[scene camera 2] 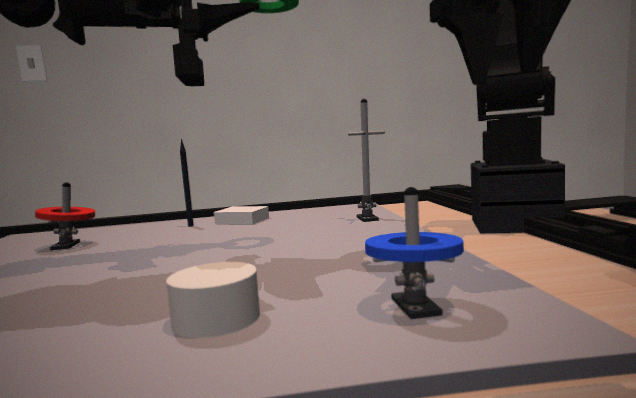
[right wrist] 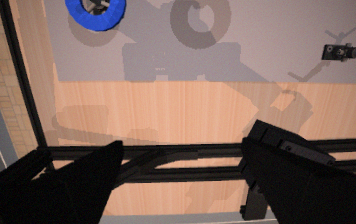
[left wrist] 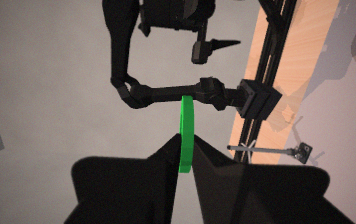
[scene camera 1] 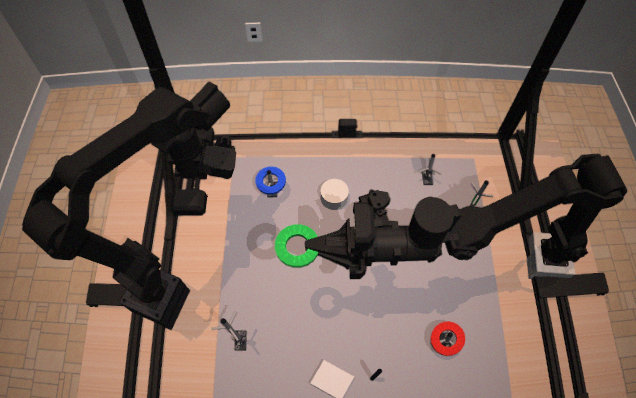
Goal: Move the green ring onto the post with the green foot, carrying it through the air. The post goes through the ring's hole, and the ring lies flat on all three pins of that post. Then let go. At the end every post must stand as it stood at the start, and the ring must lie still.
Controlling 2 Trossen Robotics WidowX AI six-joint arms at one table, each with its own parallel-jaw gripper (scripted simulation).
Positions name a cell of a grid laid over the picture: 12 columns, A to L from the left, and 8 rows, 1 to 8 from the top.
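The left gripper appears at (scene camera 1: F5) and, seen from its own wrist, at (left wrist: G5). The right gripper (scene camera 2: J2) (scene camera 1: D4) (right wrist: G6) is visible too. A green ring (scene camera 1: F6) (left wrist: G4) is also part of the scene, though in the right wrist view the ring is out of frame.
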